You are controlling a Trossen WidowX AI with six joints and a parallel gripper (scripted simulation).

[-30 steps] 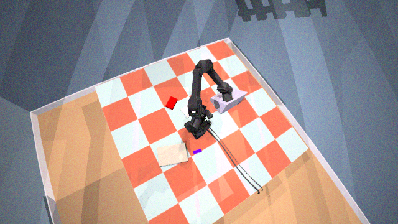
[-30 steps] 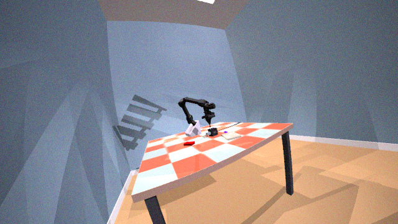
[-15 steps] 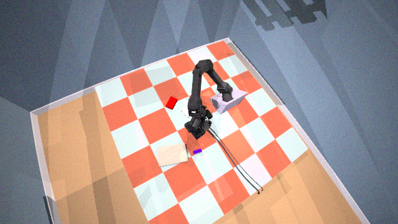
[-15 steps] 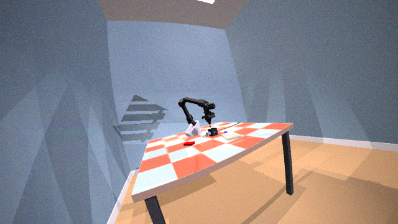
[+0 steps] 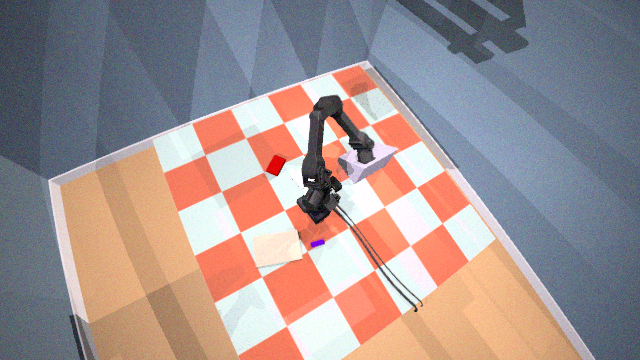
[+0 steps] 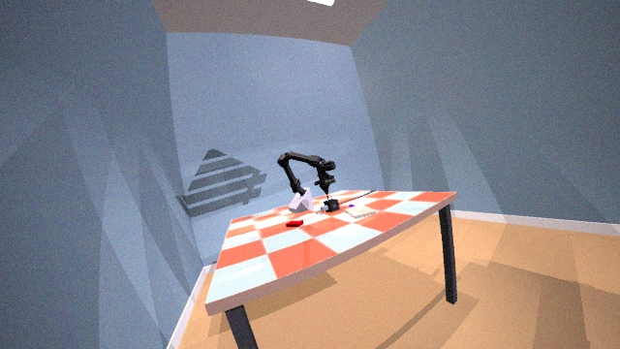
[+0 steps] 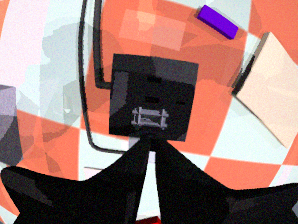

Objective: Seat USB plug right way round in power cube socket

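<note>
Now: the USB plug 2 cm below my gripper tip. Round my gripper tip: purple piece 13 cm to the left, 12 cm below, 7 cm ahead; beige pad 23 cm ahead, 12 cm below, 6 cm to the left; USB socket 6 cm below.
</note>
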